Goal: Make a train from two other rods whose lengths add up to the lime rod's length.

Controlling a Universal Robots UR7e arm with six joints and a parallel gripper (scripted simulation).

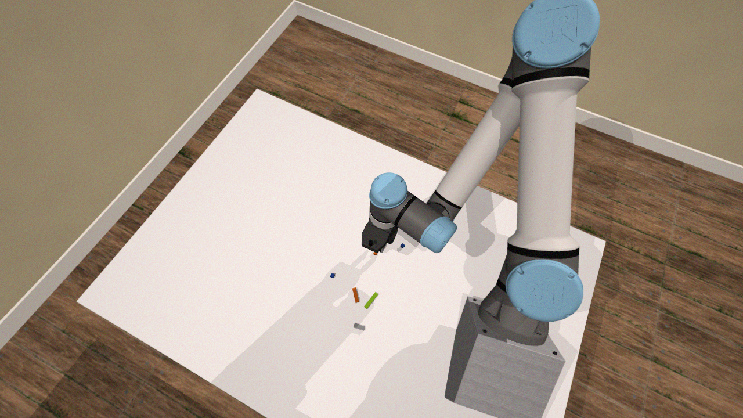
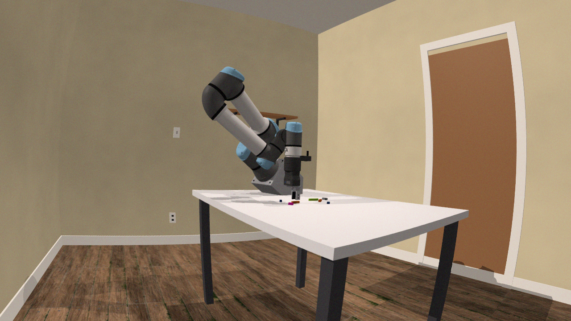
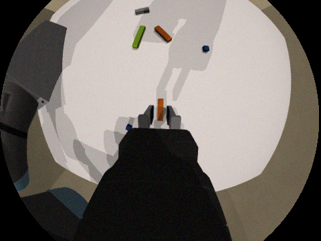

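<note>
My gripper is now 50 mm to the left of the magenta rod, 30 mm short of it and 30 mm above it. Also, from my hand: lime rod: 140 mm to the left, 40 mm behind, 30 mm below; grey rod: 220 mm to the left, 40 mm behind, 30 mm below.
</note>
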